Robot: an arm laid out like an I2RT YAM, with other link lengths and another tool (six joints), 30 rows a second.
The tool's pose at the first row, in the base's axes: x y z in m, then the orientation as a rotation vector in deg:
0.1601, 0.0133, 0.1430, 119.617, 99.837, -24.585
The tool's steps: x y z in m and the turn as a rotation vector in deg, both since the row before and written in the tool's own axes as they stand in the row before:
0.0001, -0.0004, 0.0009, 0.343, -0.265, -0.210
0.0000, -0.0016, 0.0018, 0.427, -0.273, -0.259
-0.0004, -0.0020, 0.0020, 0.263, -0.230, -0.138
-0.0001, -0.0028, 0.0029, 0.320, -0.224, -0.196
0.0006, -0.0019, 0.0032, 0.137, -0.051, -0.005
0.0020, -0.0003, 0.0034, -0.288, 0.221, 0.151
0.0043, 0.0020, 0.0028, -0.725, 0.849, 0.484
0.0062, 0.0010, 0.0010, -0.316, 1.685, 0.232
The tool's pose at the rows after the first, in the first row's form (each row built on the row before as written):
0.1597, 0.0130, 0.1421, 119.538, 99.968, -25.232
0.1581, 0.0124, 0.1404, 119.472, 100.158, -25.982
0.1561, 0.0114, 0.1387, 119.411, 100.215, -26.498
0.1533, 0.0103, 0.1360, 119.346, 100.347, -27.080
0.1515, 0.0095, 0.1328, 119.406, 100.340, -27.263
0.1515, 0.0096, 0.1288, 119.457, 100.261, -26.728
0.1542, 0.0116, 0.1244, 119.829, 100.104, -25.068
0.1563, 0.0163, 0.1207, 120.747, 100.739, -23.050

